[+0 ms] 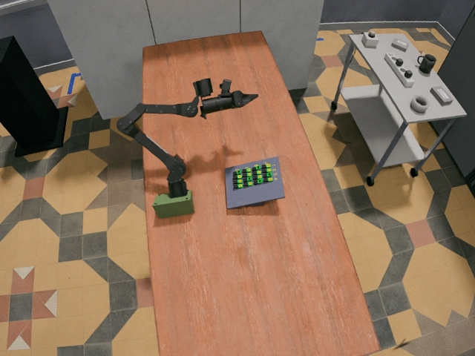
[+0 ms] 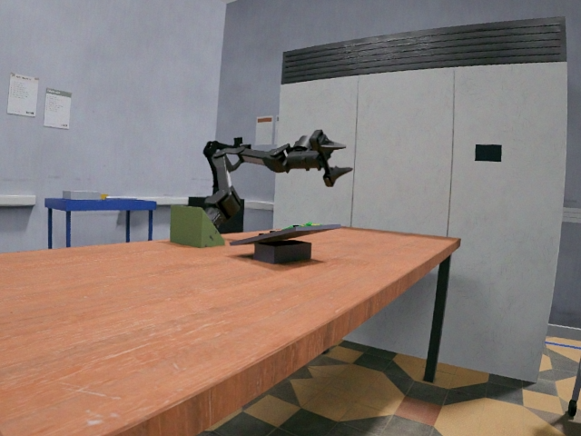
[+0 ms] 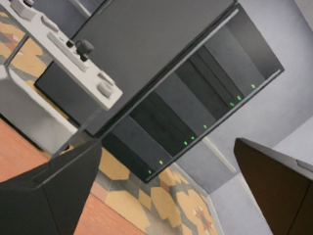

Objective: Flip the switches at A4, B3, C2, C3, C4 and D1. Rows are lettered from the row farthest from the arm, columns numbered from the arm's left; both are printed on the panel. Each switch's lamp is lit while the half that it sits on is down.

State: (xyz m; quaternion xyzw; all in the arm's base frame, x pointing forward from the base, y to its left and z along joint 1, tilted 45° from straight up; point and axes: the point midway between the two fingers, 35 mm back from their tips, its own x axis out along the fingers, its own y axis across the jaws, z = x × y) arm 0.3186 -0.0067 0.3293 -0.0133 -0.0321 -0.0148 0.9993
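The switch B3 is 1 cm behind my hand, 23 cm to the right of it and 20 cm below it. Also, from my hand: switch C2 (5 cm behind, 20 cm to the right, 21 cm below); switch D1 (8 cm behind, 18 cm to the right, 23 cm below); switch B2 (1 cm behind, 21 cm to the right, 20 cm below).
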